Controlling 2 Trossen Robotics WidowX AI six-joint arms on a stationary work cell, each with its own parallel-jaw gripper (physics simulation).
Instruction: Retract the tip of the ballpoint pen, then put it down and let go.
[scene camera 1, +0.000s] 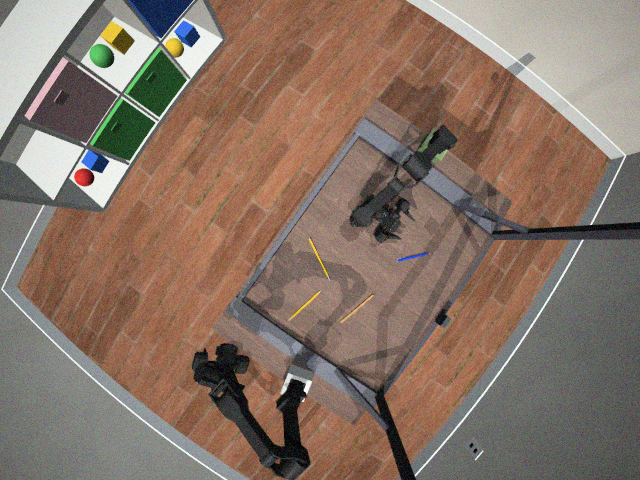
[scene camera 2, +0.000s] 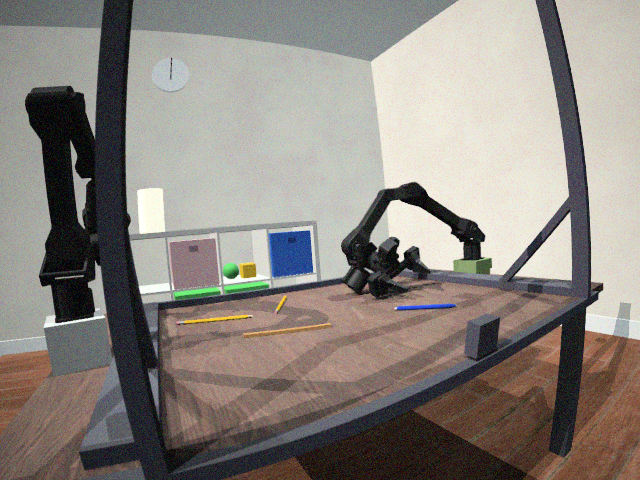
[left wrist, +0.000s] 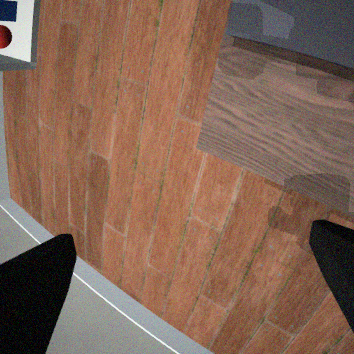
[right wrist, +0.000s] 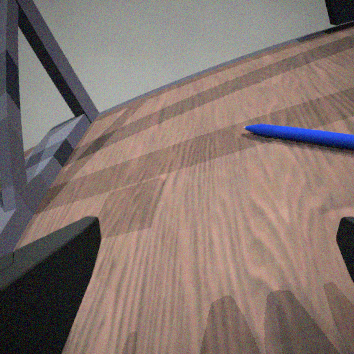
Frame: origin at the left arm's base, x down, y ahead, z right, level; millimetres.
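Seen in the pictures: left gripper, fingertip midpoint: (scene camera 2: 97, 255) (left wrist: 193, 240); right gripper, fingertip midpoint: (scene camera 1: 407, 230) (scene camera 2: 419, 280) (right wrist: 221, 229); left arm's base, origin of the base link: (scene camera 1: 295, 387) (scene camera 2: 74, 316); right arm's base, origin of the base link: (scene camera 1: 437, 144) (scene camera 2: 472, 259).
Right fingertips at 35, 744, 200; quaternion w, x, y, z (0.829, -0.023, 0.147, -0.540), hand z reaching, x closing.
Offsets run from my right fingertips to a thing's top centre, as dx, dy, dz. Level surfaces: height alone.
A blue ballpoint pen {+36, -89, +70} (scene camera 1: 413, 256) (scene camera 2: 424, 306) (right wrist: 305, 135) lies flat on the wooden table {dx +46} (scene camera 1: 372, 356) (scene camera 2: 320, 392) (right wrist: 190, 185). In the right wrist view its tapered end points left and its other end runs out of view; whether the tip is out is too small to tell. My right gripper (scene camera 1: 406, 227) (scene camera 2: 417, 281) (right wrist: 221, 229) is open and empty, low over the table, with the pen beyond its fingers in the wrist view. My left gripper (left wrist: 193, 240) is open and empty, off the table above the floor; a frame post mostly hides it in scene camera 2.
Two yellow pencils, one {+39, -232, -288} (scene camera 1: 318, 258) (scene camera 2: 280, 304) and another {+37, -431, -280} (scene camera 1: 305, 305) (scene camera 2: 214, 319), and a light orange stick {+39, -370, -75} (scene camera 1: 357, 308) (scene camera 2: 286, 330) lie on the table. A dark block {-11, -293, +282} (scene camera 1: 443, 317) (scene camera 2: 481, 336) sits on the table's edge. Frame posts rise at the corners.
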